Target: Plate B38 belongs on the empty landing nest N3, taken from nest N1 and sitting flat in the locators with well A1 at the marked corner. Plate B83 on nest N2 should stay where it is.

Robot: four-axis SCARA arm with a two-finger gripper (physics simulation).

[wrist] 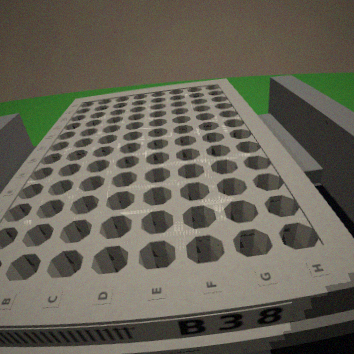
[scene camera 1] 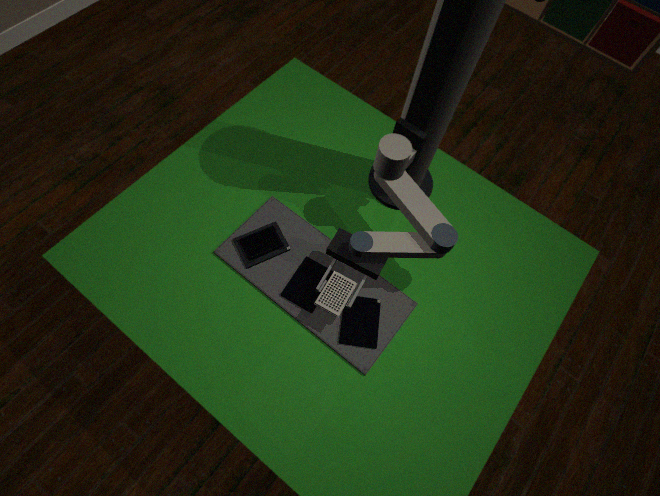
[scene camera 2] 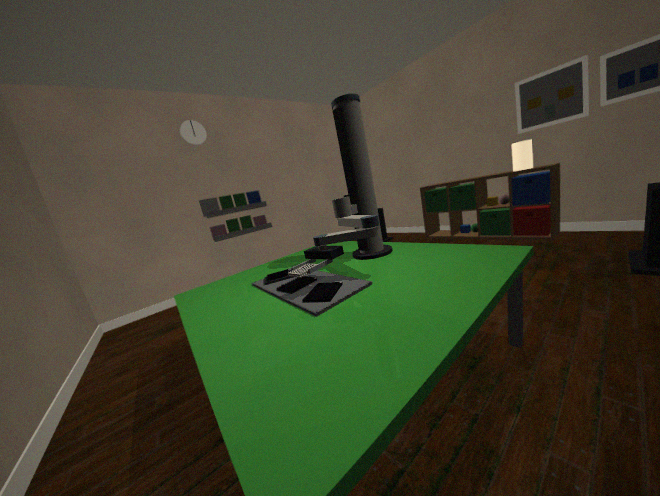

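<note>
My gripper is shut on the sides of white plate B38. In the wrist view the plate looks level, with row letters B to H and the label B38 on the near edge. It hangs above the grey board, between the middle and right nests as seen in scene camera 1. The left nest shows a raised dark rim. The middle position and right nest look black. Nest labels and plate B83's label cannot be read. Well A1 does not show in the wrist view.
The grey board lies on the green table. The arm's column stands behind the board, and the arm bends out to the right. A shelf unit stands against the far wall.
</note>
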